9 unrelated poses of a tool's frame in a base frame.
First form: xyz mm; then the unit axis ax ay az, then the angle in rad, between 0 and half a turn.
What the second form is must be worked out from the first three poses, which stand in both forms.
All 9 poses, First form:
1: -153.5 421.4 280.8 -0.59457 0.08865 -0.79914 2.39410
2: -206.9 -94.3 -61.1 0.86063 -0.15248 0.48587 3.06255
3: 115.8 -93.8 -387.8 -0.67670 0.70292 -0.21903 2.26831
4: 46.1 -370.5 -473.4 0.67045 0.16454 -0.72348 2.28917
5: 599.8 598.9 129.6 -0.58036 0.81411 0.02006 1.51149
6: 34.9 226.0 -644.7 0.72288 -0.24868 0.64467 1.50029
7: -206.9 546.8 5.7 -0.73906 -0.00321 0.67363 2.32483
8: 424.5 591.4 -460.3 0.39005 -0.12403 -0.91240 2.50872
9: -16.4 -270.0 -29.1 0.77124 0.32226 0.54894 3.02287
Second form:
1: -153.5 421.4 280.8 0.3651 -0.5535 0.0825 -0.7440
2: -206.9 -94.3 -61.1 0.0395 0.8600 -0.1524 0.4855
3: 115.8 -93.8 -387.8 0.4229 -0.6132 0.6370 -0.1985
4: 46.1 -370.5 -473.4 0.4134 0.6105 0.1498 -0.6588
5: 599.8 598.9 129.6 0.7278 -0.3980 0.5583 0.0138
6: 34.9 226.0 -644.7 0.7316 0.4928 -0.1695 0.4395
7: -206.9 546.8 5.7 0.3971 -0.6783 -0.0029 0.6182
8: 424.5 591.4 -460.3 0.3112 0.3707 -0.1179 -0.8671
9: -16.4 -270.0 -29.1 0.0593 0.7699 0.3217 0.5480
